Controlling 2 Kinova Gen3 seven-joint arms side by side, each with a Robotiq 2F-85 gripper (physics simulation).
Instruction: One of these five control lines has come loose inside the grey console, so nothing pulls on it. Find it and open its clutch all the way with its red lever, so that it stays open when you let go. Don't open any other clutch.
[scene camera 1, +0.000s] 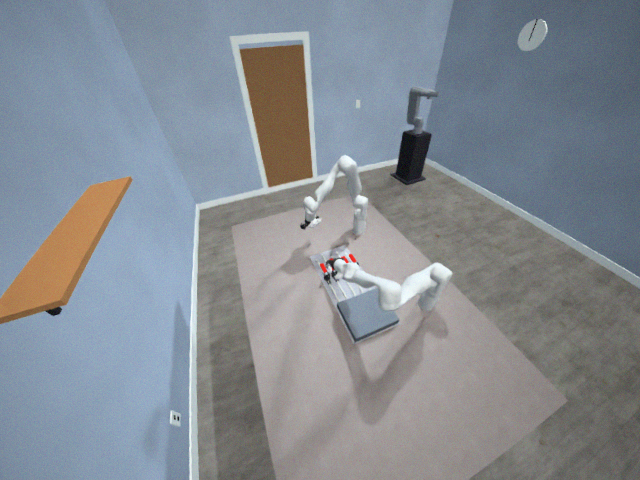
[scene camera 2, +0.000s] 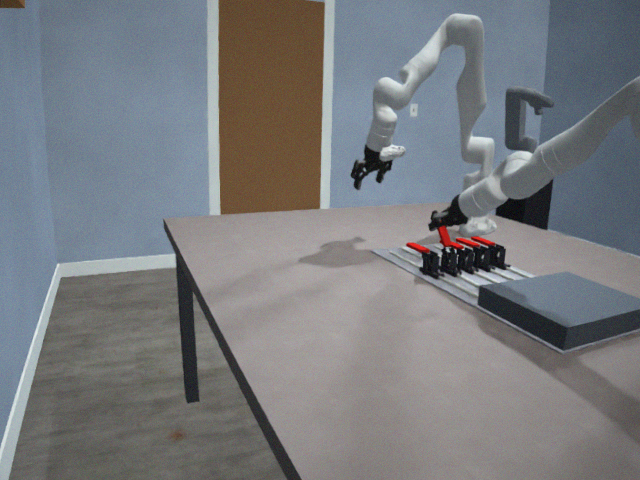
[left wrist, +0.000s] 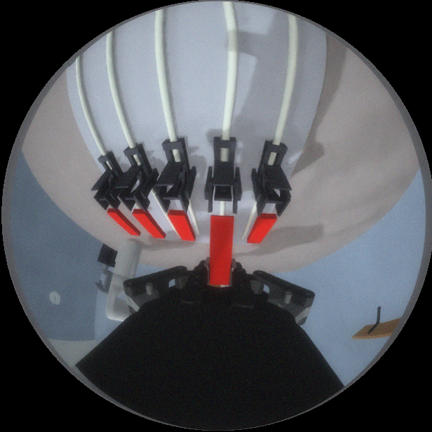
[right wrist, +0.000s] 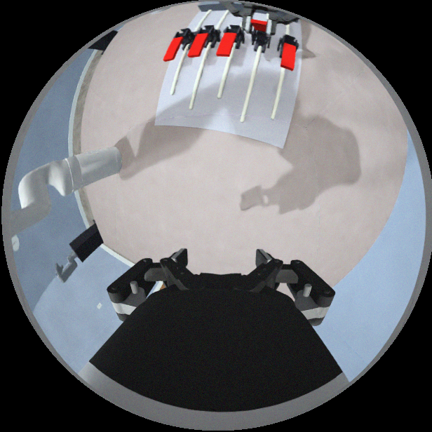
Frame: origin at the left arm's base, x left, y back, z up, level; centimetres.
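Where they show: left gripper, fingertip midpoint: (scene camera 1: 330, 259) (scene camera 2: 434, 227); right gripper, fingertip midpoint: (scene camera 2: 367, 185); left arm's base, link origin: (scene camera 1: 425, 304); right arm's base, link origin: (scene camera 1: 358, 231).
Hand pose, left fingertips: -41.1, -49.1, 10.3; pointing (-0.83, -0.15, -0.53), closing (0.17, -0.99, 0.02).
Things, the pixels of their centre, and the offset from my left fingertips, as dx, dy, dz. Level surfaces: height alone.
- raised red lever, body centre: (scene camera 2: 443, 246) +4.3, +0.7, -3.9
- grey console, body centre: (scene camera 2: 565, 305) (scene camera 1: 366, 313) +39.1, +12.0, -7.8
- pinkish table, surface height: dz -10.3
My left gripper (scene camera 2: 438, 222) (left wrist: 220, 264) is shut on the raised red lever (scene camera 2: 444, 236) (left wrist: 221, 245) of the second clutch (left wrist: 223, 181) from the right in the left wrist view. The lever stands steeply up from its clutch in scene camera 2. The other levers lie low: one at the far right (left wrist: 262, 228) and three on the left (left wrist: 181, 225) (left wrist: 148, 223) (left wrist: 123, 222). The held clutch's pale line (left wrist: 230, 90) runs toward the grey console (scene camera 1: 367, 312) (scene camera 2: 563, 294), which hides the line ends inside. My right gripper (scene camera 2: 369, 180) (right wrist: 221, 256) is open and empty, high above the table.
The clutches and lines are on a pale base plate (right wrist: 200, 120) on the pinkish table (scene camera 1: 413, 387) (scene camera 2: 330, 310). The left arm (scene camera 1: 387, 291) (scene camera 2: 547, 162) reaches low over the plate, beside the neighbouring levers. The right arm (scene camera 1: 351, 175) (scene camera 2: 467, 67) stands behind.
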